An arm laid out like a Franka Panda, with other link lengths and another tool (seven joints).
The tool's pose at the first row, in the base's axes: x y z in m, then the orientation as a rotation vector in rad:
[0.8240, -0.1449, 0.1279, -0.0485, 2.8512, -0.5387]
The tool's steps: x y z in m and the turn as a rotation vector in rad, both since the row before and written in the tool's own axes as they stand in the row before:
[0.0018, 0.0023, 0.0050, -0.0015, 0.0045, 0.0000]
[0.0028, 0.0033, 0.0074, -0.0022, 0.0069, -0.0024]
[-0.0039, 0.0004, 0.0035, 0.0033, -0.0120, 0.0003]
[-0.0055, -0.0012, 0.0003, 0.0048, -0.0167, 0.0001]
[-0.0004, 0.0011, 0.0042, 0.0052, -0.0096, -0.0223]
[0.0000, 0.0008, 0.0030, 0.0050, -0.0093, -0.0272]
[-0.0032, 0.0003, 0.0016, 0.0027, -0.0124, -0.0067]
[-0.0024, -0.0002, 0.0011, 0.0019, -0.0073, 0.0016]
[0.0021, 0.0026, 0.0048, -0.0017, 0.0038, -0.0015]
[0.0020, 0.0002, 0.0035, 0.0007, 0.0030, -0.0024]
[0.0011, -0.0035, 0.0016, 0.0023, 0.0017, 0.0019]
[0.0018, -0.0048, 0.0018, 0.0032, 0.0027, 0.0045]
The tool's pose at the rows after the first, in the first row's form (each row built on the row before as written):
[0.8235, -0.1447, 0.1221, -0.0476, 2.8560, -0.5373]
[0.8226, -0.1445, 0.1136, -0.0497, 2.8636, -0.5358]
[0.8272, -0.1451, 0.1111, -0.0518, 2.8510, -0.5383]
[0.8326, -0.1459, 0.1125, -0.0551, 2.8334, -0.5421]
[0.8341, -0.1463, 0.1084, -0.0882, 2.8251, -0.5525]
[0.8349, -0.1466, 0.1054, -0.1281, 2.8173, -0.5636]
[0.8384, -0.1465, 0.1046, -0.1401, 2.8050, -0.5661]
[0.8410, -0.1467, 0.1043, -0.1392, 2.7972, -0.5667]
[0.8403, -0.1464, 0.0985, -0.1407, 2.8015, -0.5655]
[0.8394, -0.1478, 0.0948, -0.1432, 2.8044, -0.5677]
[0.8390, -0.1518, 0.0945, -0.1396, 2.8051, -0.5709]
[0.8380, -0.1571, 0.0944, -0.1319, 2.8063, -0.5749]

